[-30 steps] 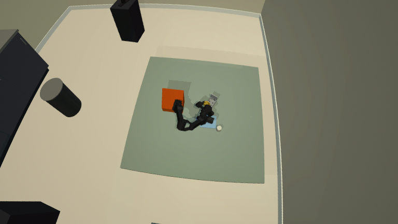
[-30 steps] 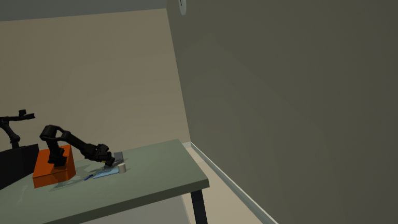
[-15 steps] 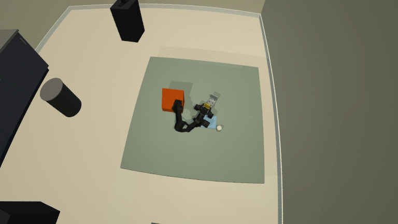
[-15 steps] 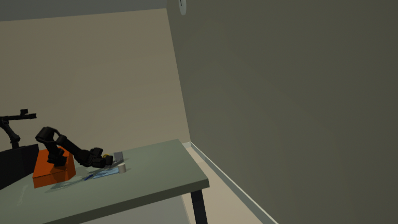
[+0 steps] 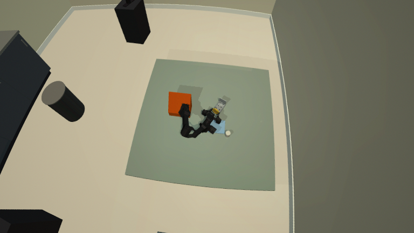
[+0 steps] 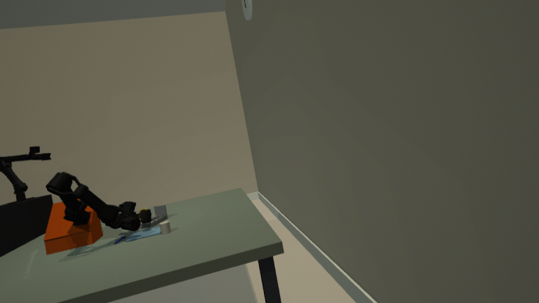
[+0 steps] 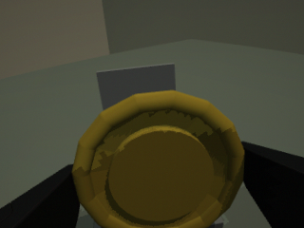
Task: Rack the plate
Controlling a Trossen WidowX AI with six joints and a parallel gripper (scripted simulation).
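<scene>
Now: gripper tip 6 cm to the right of the grey dish rack, 4 cm above it and 2 cm short of it. Also, from my gripper tip: yellow plate (1 cm to the right); blue spoon (14 cm to the right, 8 cm behind, 6 cm below); white cup (19 cm to the right, 14 cm ahead, 4 cm below).
</scene>
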